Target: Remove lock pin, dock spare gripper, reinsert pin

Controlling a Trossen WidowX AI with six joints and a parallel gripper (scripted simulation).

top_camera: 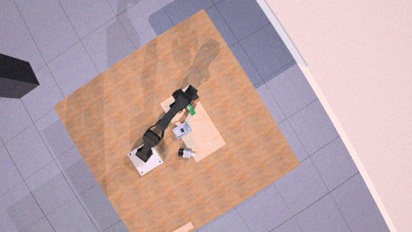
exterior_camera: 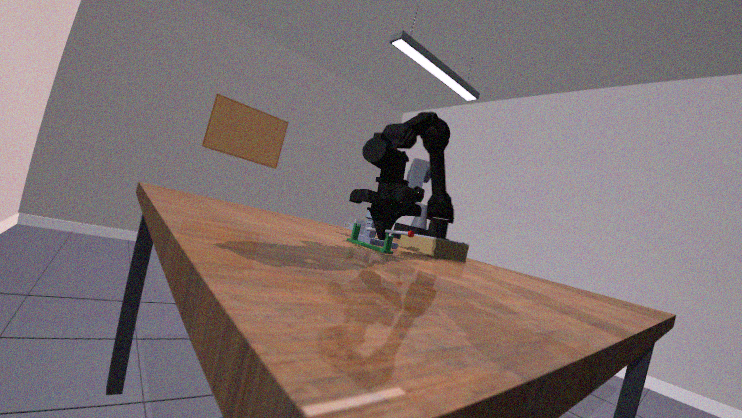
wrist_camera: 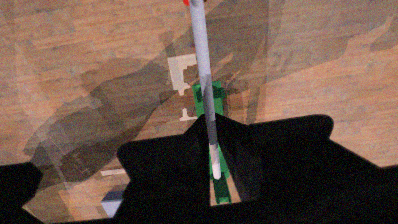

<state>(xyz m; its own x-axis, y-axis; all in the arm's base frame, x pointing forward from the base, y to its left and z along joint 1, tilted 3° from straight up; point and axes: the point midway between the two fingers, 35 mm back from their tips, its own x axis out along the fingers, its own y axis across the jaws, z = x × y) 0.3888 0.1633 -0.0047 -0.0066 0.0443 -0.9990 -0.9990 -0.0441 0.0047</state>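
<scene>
Now: the green pin cradle 1 cm ahead of my gripper tip and 4 cm to the right of it. From my gripper tip the other things lie so: spare gripper 16 cm behind, 31 cm to the right; socket 11 cm behind, 16 cm to the right, 3 cm above.
</scene>
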